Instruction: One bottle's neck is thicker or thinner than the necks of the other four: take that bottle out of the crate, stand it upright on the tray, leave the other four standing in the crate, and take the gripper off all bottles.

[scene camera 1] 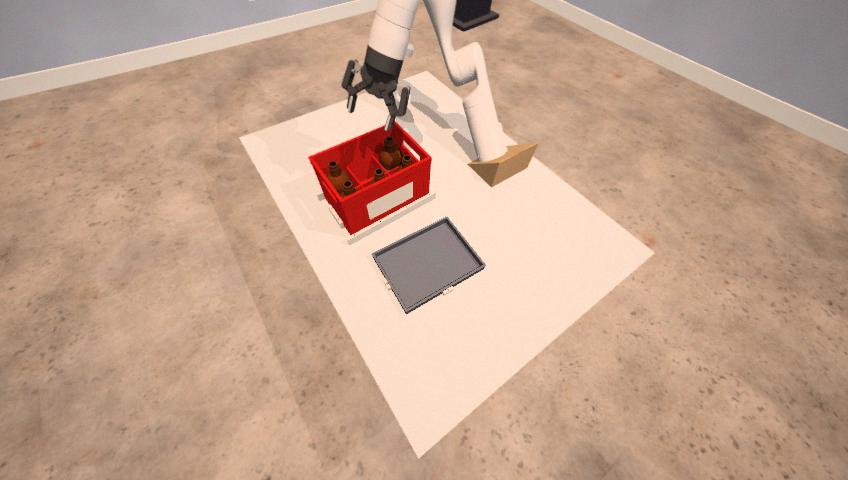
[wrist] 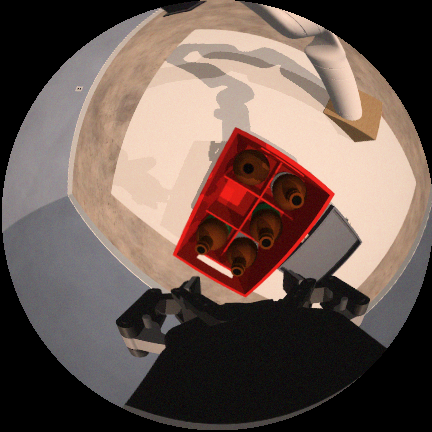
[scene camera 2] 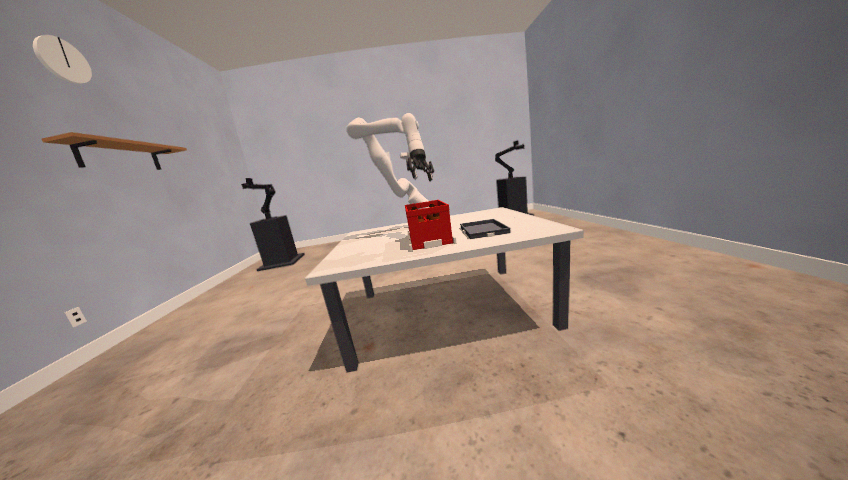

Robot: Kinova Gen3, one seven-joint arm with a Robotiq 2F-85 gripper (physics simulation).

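Seen in the pictures: gripper, fingertip midpoint: (scene camera 1: 368, 121) (wrist: 242, 283) (scene camera 2: 423, 179); arm's base at its link origin: (scene camera 1: 491, 156) (wrist: 347, 107).
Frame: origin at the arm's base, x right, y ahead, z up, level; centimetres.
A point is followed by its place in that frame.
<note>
Five brown bottles stand in the red crate (scene camera 1: 354, 217) {x 3.3, y 51.1, z 5.0 cm} (scene camera 2: 429, 231) {x 13.3, y 52.5, z 2.6 cm} (wrist: 310, 207) {x 2.8, y 30.5, z 9.2 cm}: back right (scene camera 1: 389, 154) {x 14.5, y 31.4, z 7.9 cm} (wrist: 257, 175) {x 14.1, y 30.6, z 7.9 cm}, front right (scene camera 1: 407, 160) {x 5.9, y 31.1, z 11.7 cm} (wrist: 289, 191) {x 8.2, y 30.0, z 10.4 cm}, front middle (scene camera 1: 379, 174) {x 6.3, y 40.1, z 11.7 cm} (wrist: 266, 225) {x 8.0, y 38.1, z 8.1 cm}, back left (scene camera 1: 335, 172) {x 15.6, y 48.4, z 10.0 cm} (wrist: 211, 235) {x 16.7, y 46.0, z 8.0 cm} and front left (scene camera 1: 348, 187) {x 7.5, y 48.9, z 11.6 cm} (wrist: 242, 254) {x 8.8, y 46.6, z 8.0 cm}, as seen in scene camera 1. The back middle compartment is empty. I cannot tell for sure which neck differs. The grey tray (scene camera 1: 428, 264) {x -16.6, y 41.3, z -4.0 cm} (scene camera 2: 485, 227) {x -18.6, y 38.1, z -4.0 cm} (wrist: 325, 245) {x -15.2, y 38.5, z -4.0 cm} lies in front of the crate, with no bottle on it. My gripper (scene camera 1: 370, 114) {x 10.4, y 38.7, z 24.8 cm} (scene camera 2: 423, 177) {x 10.4, y 38.7, z 24.8 cm} (wrist: 242, 283) {x 10.4, y 38.7, z 24.8 cm} is open and empty above the crate, apart from all bottles.
The white table (scene camera 1: 505, 309) {x -38.8, y 33.7, z -4.6 cm} (scene camera 2: 368, 260) {x 41.6, y 54.9, z -4.5 cm} (wrist: 155, 120) {x 50.4, y 27.8, z -4.5 cm} bears the crate and tray. The arm's base stands at a tan wedge-shaped block (scene camera 1: 514, 163) {x -8.1, y -1.4, z 2.3 cm} (wrist: 370, 117) {x -5.7, y -0.4, z 4.8 cm}, to the right of the crate in scene camera 1. The crate's walls and dividers surround the bottles.
</note>
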